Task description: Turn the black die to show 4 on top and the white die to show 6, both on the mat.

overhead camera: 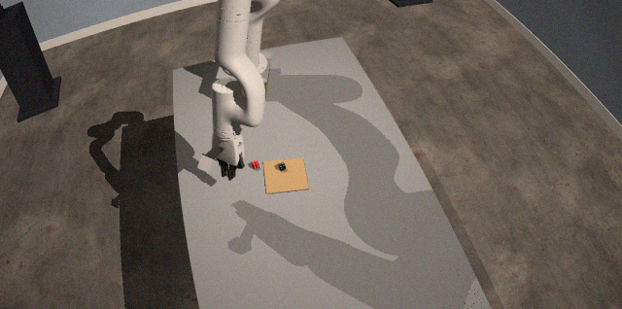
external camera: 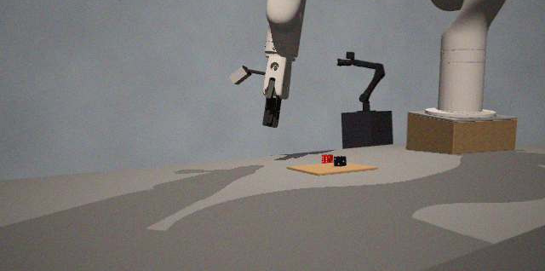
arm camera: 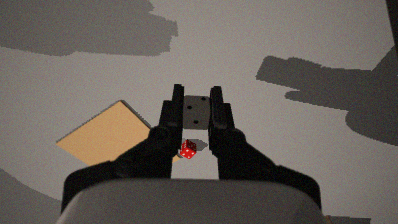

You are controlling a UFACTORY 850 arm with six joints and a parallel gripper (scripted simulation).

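Right now my hand is 10 mm above the white die. Round my hand: tan mat 190 mm to the left, 110 mm below; then red die 80 mm behind, 110 mm to the left, 100 mm below; then black die 30 mm behind, 190 mm to the left, 100 mm below.
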